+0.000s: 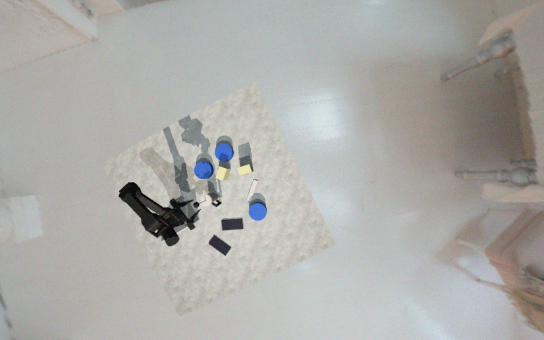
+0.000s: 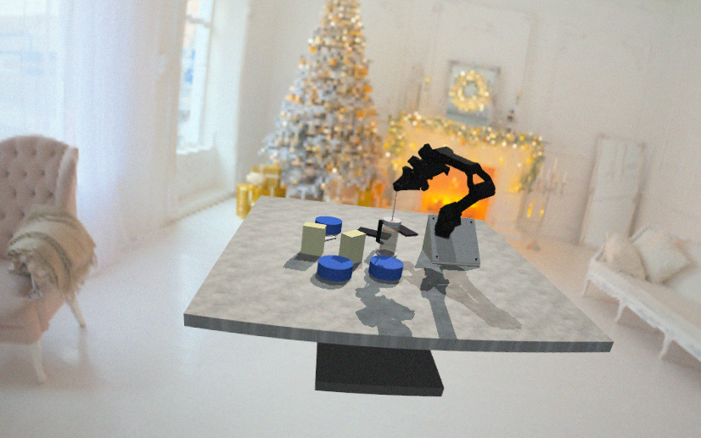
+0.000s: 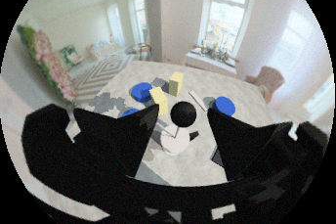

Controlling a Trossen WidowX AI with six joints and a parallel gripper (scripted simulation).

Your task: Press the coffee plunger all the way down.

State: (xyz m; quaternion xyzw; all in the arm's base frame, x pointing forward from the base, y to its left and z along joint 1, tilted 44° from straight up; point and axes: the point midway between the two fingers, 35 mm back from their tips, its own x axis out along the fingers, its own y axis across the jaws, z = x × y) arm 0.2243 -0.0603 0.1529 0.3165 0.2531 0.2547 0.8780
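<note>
My gripper tip is now 140 mm above the coffee press and 10 mm to the left of it. From my gripper tip the other things lie so: white stick 270 mm below, 270 mm ahead, 50 mm to the right.
</note>
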